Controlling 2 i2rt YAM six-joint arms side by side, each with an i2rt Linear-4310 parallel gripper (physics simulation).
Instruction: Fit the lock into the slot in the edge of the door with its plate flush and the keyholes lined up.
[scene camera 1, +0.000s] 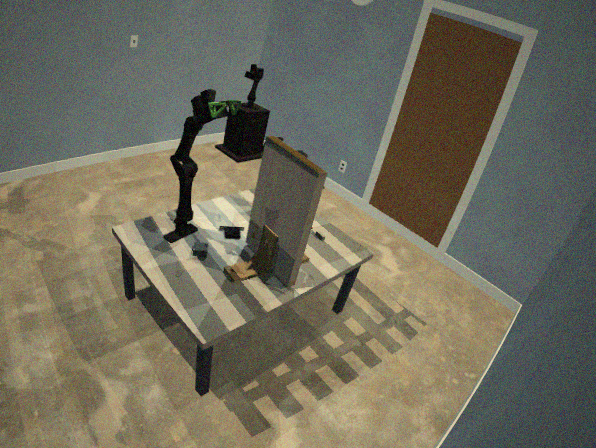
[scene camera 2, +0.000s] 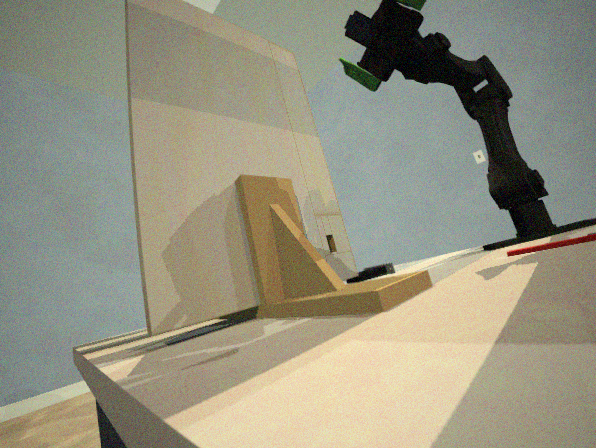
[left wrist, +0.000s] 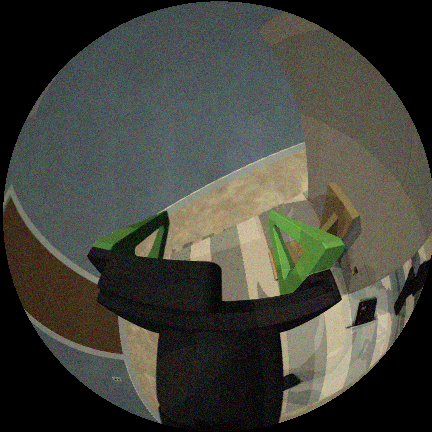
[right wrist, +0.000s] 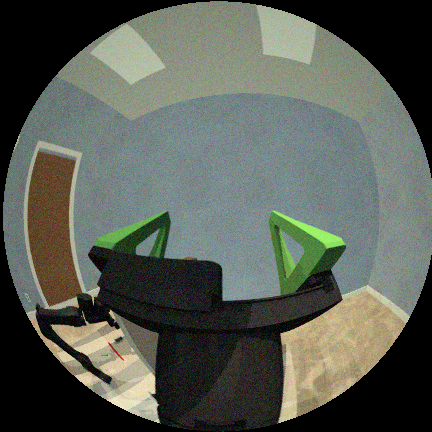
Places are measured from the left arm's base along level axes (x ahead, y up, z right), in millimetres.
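Where they show: left gripper, between the fingertips: (scene camera 2: 359, 23) (left wrist: 218, 215); right gripper, between the fingertips: (scene camera 1: 233, 103) (right wrist: 219, 216); left arm's base, origin of its link: (scene camera 2: 538, 237); right arm's base, origin of its link: (scene camera 1: 180, 233).
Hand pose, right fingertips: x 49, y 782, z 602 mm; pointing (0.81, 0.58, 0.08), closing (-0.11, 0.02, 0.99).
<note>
Things, the pixels of their top centre, and the offset from my right fingertips. "pt": a spot on its surface instead.
- door, centre of its top: (scene camera 2: 223, 29) (scene camera 1: 294, 152) dx +256, dy -167, dz -137 mm
- small keyhole opening, a spot on its surface: (scene camera 2: 330, 243) (left wrist: 357, 271) pt dx +131, dy -686, dz -208 mm
- black box with a thin plate, centre of its top: (scene camera 2: 364, 268) (left wrist: 368, 311) (scene camera 1: 232, 230) dx -31, dy -756, dz -226 mm
- dark block, centre of its top: (scene camera 1: 200, 246) dx -55, dy -746, dz +25 mm
- small black object, centre of its top: (scene camera 1: 320, 233) dx +350, dy -760, dz -577 mm
- red strip, centre of its top: (scene camera 2: 590, 235) (right wrist: 114, 350) dx +226, dy -776, dz -553 mm
The door (scene camera 1: 282, 200) (scene camera 2: 210, 150) (left wrist: 350, 150) stands upright on the table. A small keyhole opening (scene camera 2: 330, 243) (left wrist: 355, 270) shows in its face near one edge. The slot in the edge does not show clearly. The lock, a black box with a thin plate (scene camera 1: 232, 231) (scene camera 2: 372, 272) (left wrist: 366, 311), lies on the table apart from the door. My left gripper (scene camera 2: 365, 26) (left wrist: 218, 215) is open and empty, raised above the table beside the door. My right gripper (scene camera 1: 230, 106) (right wrist: 219, 216) is open and empty, high above the table, away from the lock.
Wooden brackets (scene camera 1: 267, 255) (scene camera 2: 300, 295) (left wrist: 345, 205) brace the door. A dark block (scene camera 1: 200, 250) sits near my right arm's base. A small black object (scene camera 1: 318, 234) lies beyond the door. A red strip (scene camera 2: 550, 245) (right wrist: 116, 351) lies near my left arm. A dark pedestal (scene camera 1: 245, 132) stands behind.
</note>
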